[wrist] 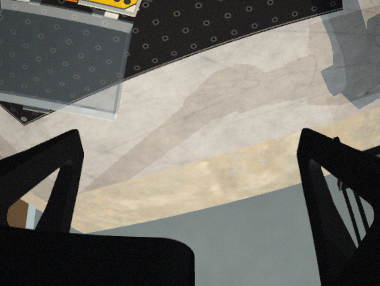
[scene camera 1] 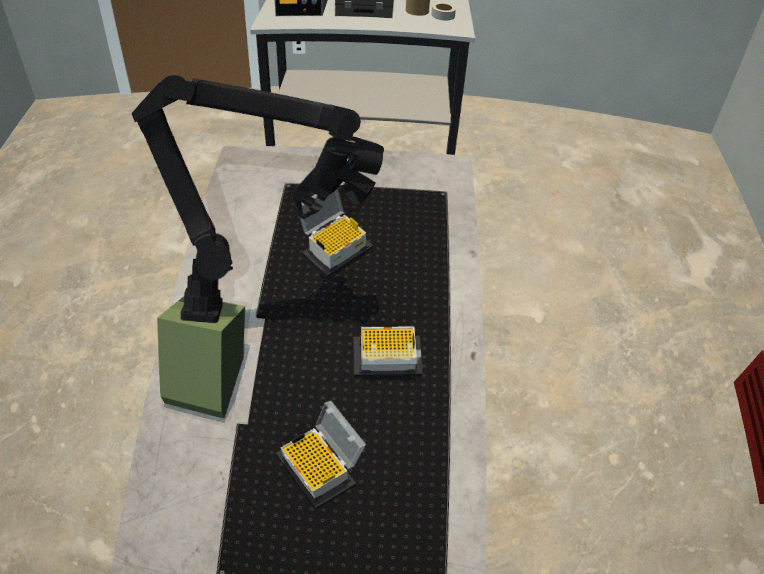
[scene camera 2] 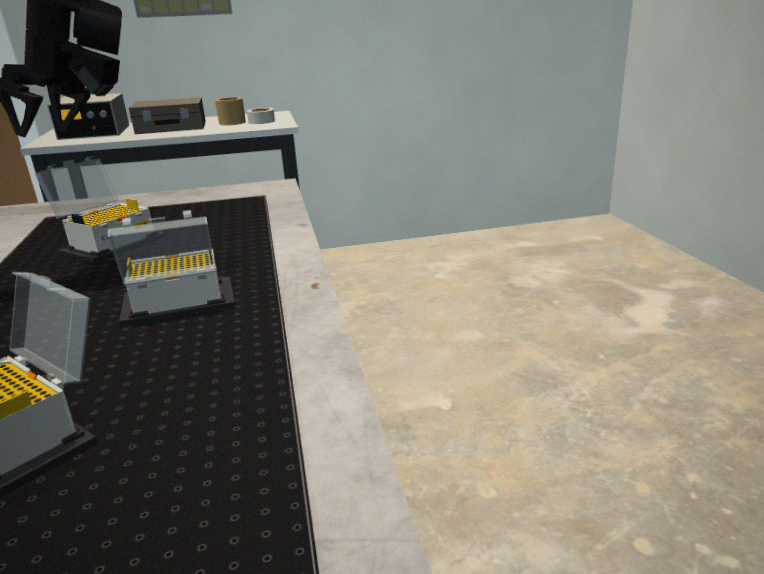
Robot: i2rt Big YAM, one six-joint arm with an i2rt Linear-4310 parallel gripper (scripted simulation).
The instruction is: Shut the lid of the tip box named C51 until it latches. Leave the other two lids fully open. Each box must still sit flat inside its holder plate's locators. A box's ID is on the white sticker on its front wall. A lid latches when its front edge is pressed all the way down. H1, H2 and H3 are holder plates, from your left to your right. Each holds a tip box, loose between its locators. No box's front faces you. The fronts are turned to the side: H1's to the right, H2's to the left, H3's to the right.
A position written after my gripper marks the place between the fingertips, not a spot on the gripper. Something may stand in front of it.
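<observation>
You'd find my gripper [scene camera 2: 41, 133] here, and it's there in the wrist view [wrist: 190, 141] and in scene camera 1 [scene camera 1: 311, 205] too. There's a tip box [scene camera 2: 87, 238], a tip box lid [scene camera 2: 161, 250], and a tip box [scene camera 1: 327, 486] as well. I can also see a yellow rack [scene camera 1: 344, 231], plus a yellow rack [scene camera 1: 385, 339].
</observation>
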